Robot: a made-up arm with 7 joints. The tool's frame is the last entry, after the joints.
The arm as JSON. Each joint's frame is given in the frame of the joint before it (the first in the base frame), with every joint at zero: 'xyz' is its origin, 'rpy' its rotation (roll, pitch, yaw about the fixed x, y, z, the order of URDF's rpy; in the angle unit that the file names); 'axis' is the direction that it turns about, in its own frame. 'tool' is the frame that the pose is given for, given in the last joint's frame.
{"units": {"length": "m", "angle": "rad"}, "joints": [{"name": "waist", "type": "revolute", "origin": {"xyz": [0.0, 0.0, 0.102], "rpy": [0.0, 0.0, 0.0]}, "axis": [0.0, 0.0, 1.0]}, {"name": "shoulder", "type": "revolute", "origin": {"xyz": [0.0, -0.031, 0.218], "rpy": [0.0, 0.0, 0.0]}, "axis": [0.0, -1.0, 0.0]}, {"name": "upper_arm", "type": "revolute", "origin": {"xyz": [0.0, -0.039, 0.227], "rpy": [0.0, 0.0, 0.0]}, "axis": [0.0, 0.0, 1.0]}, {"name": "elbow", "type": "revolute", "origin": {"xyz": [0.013, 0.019, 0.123], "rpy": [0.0, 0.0, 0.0]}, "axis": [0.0, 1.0, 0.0]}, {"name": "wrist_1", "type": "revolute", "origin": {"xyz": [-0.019, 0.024, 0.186], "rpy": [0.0, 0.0, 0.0]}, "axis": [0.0, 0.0, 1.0]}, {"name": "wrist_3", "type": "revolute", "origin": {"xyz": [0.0, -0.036, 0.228], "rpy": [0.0, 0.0, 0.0]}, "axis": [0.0, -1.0, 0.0]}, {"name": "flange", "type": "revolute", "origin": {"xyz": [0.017, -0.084, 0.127], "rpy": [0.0, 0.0, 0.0]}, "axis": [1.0, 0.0, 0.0]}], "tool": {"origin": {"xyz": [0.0, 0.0, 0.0], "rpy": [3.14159, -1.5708, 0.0]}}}
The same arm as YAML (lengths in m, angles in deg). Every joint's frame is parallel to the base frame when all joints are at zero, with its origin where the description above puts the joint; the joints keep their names.
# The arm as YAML. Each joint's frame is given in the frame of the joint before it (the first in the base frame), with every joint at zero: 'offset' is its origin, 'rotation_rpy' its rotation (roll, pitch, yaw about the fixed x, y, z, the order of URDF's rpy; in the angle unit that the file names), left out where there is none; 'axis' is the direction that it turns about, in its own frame. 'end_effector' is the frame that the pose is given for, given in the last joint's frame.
length_unit: m
angle_unit: deg
chain:
  - id: waist
    offset: [0.0, 0.0, 0.102]
    axis: "+z"
  - id: shoulder
    offset: [0.0, -0.031, 0.218]
    axis: "-y"
  - id: upper_arm
    offset: [0.0, -0.039, 0.227]
    axis: "+z"
  - id: elbow
    offset: [0.013, 0.019, 0.123]
    axis: "+y"
  - id: wrist_1
    offset: [-0.019, 0.024, 0.186]
    axis: "+z"
  - id: wrist_3
    offset: [0.0, -0.036, 0.228]
    axis: "-y"
  - id: flange
    offset: [0.017, -0.084, 0.127]
    axis: "+x"
end_effector:
  offset: [0.0, 0.0, 0.0]
  rotation_rpy: [180.0, -90.0, 0.0]

